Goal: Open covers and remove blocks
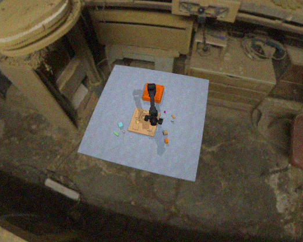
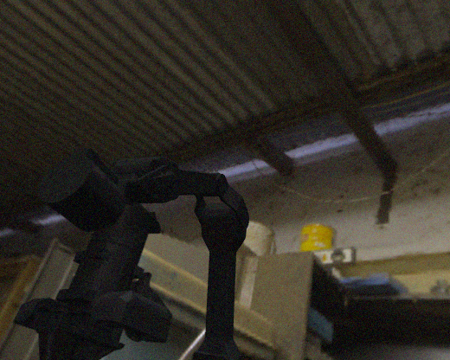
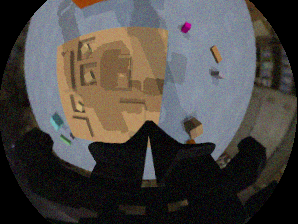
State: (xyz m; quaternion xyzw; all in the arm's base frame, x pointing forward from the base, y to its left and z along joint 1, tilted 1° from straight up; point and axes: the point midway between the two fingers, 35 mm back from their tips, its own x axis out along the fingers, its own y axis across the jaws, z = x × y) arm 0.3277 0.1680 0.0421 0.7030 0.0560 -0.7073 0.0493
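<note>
The tan puzzle board is 130 mm to the right of my gripper tip and 60 mm below it. From my gripper tip the other things lie so: magenta piece: 210 mm behind, 70 mm below, 40 mm to the left; small grey piece: 170 mm to the left, 130 mm behind, 70 mm below; brown block: 150 mm to the left, 60 mm below, 30 mm ahead.
</note>
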